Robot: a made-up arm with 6 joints. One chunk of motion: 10 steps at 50 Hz.
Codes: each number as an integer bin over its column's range. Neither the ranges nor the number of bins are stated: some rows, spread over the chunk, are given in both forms.
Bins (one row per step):
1: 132 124 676 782 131 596
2: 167 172 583 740 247 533
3: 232 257 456 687 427 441
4: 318 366 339 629 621 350
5: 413 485 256 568 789 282
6: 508 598 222 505 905 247
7: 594 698 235 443 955 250
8: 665 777 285 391 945 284
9: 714 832 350 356 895 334
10: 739 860 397 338 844 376
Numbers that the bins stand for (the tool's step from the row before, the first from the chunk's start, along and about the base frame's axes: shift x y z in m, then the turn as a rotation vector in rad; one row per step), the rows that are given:
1: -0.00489 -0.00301 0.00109 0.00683 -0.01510 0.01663
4: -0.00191 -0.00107 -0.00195 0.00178 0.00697 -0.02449
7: 0.00251 0.00159 -0.00288 -0.00437 0.02202 -0.04121
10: 0.00484 0.00289 -0.00142 -0.00783 0.01702 -0.02015
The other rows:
2: -0.00433 -0.00262 0.00025 0.00544 -0.00987 0.00610
3: -0.00328 -0.00194 -0.00089 0.00369 -0.00177 -0.00928
5: -0.00039 -0.00012 -0.00269 -0.00024 0.01454 -0.03586
6: 0.00114 0.00079 -0.00300 -0.00232 0.01977 -0.04171
8: 0.00365 0.00222 -0.00243 -0.00608 0.02157 -0.03552
9: 0.00444 0.00266 -0.00185 -0.00724 0.01932 -0.02717

